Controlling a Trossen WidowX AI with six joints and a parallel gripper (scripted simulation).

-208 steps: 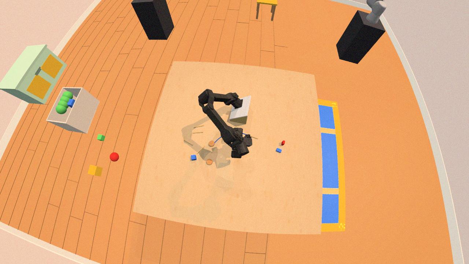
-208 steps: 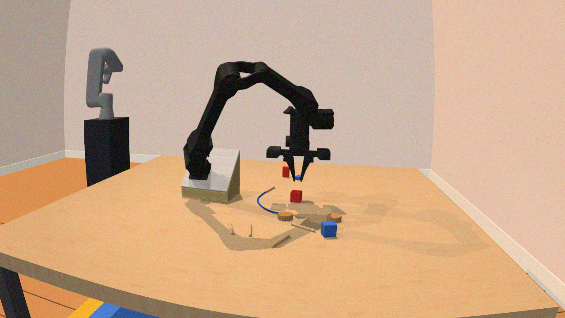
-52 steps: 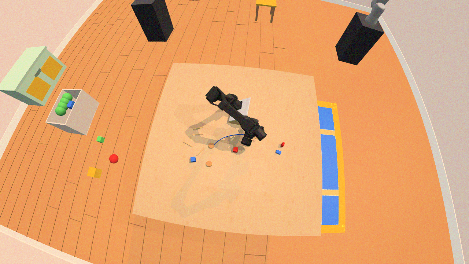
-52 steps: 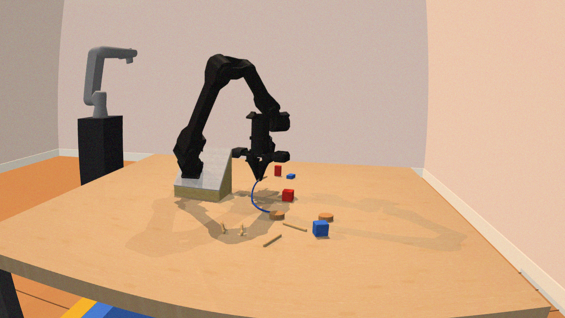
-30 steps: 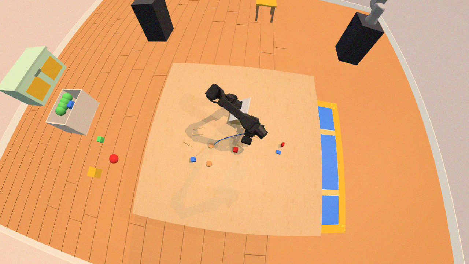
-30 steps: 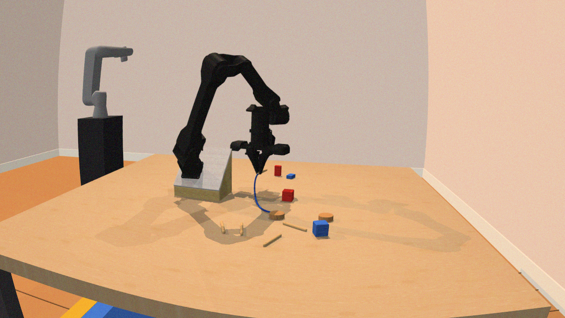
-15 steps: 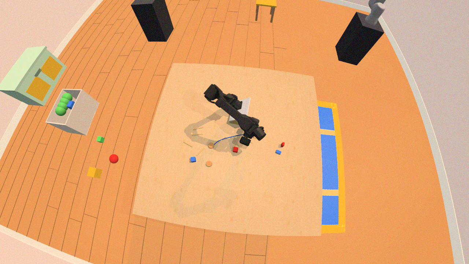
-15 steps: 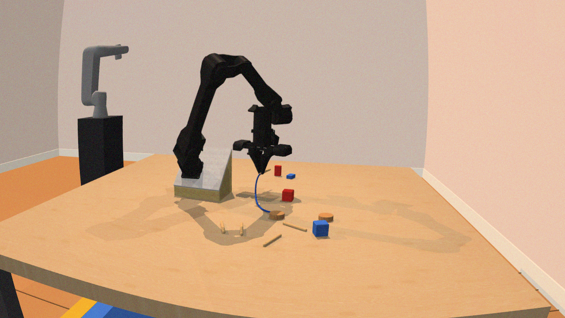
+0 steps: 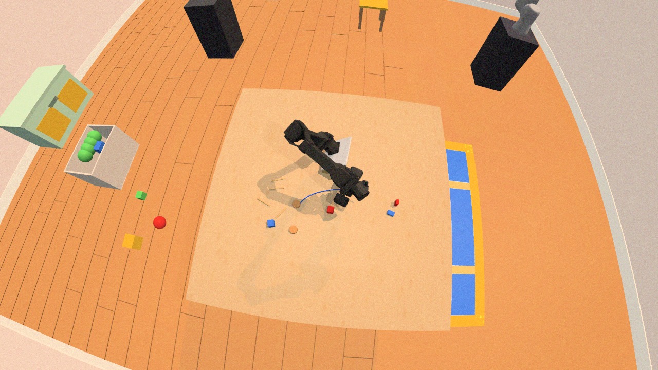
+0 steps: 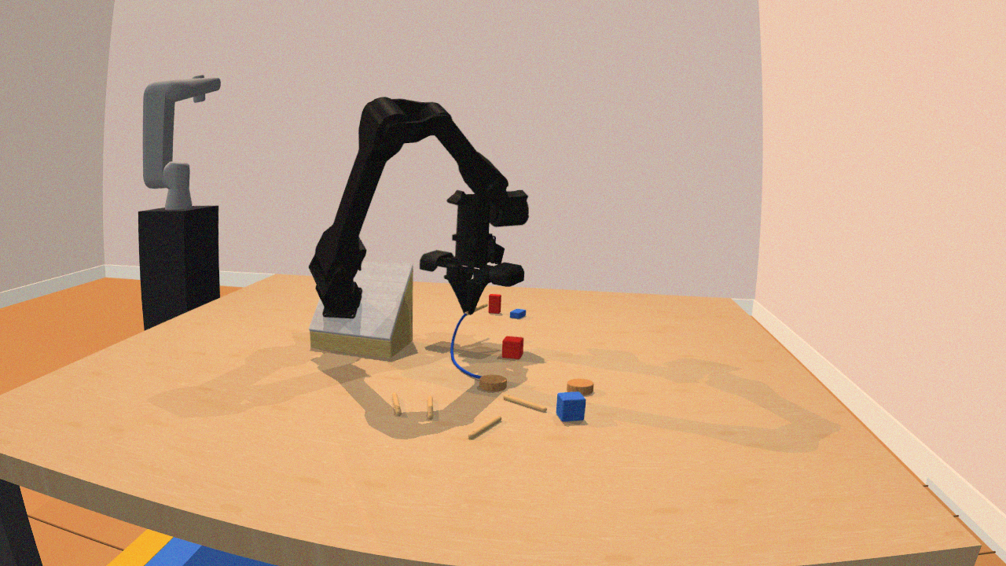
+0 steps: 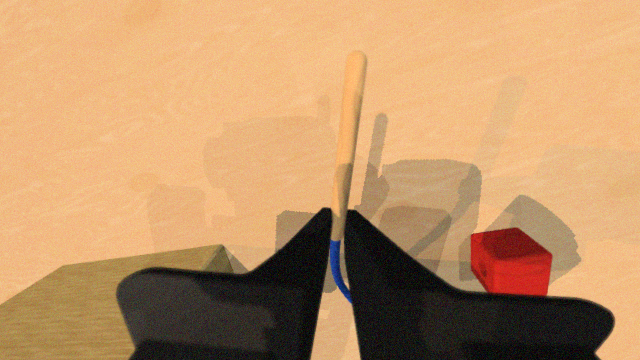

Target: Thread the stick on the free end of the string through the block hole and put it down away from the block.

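Now: the red cube 9 cm ahead of my gripper tip, 7 cm to the right of it and 4 cm below it. The rest, counted from my gripper tip: thin wooden stick 1 cm to the left; small red block 25 cm to the left, 3 cm below, 1 cm ahead; small blue piece 22 cm to the left, 6 cm ahead, 4 cm below.
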